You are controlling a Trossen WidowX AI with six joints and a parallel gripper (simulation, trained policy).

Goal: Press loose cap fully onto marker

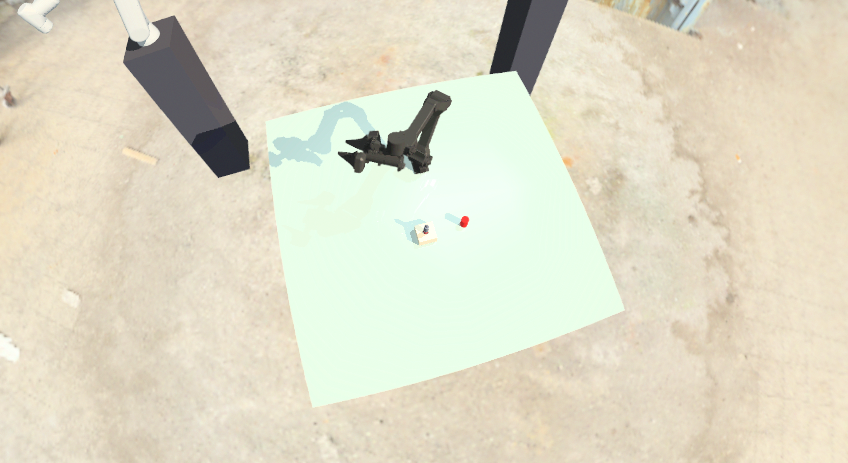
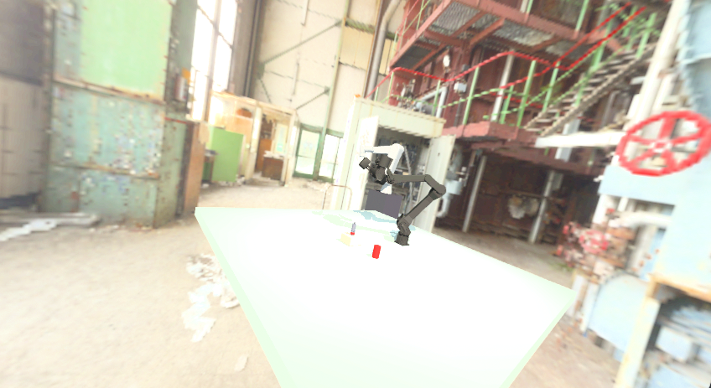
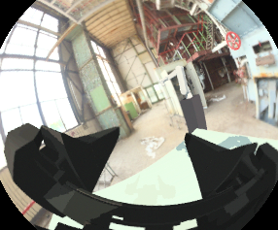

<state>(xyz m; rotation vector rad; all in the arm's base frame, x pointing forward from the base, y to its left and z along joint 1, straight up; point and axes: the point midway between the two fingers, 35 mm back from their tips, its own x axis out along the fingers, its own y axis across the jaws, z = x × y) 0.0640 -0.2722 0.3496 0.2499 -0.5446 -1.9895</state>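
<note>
Now: gripper tip 40 cm to the right of the red cap, 33 cm above it and 25 cm short of it. Round my gripper tip: holder block 33 cm below, 26 cm ahead, 24 cm to the left.
</note>
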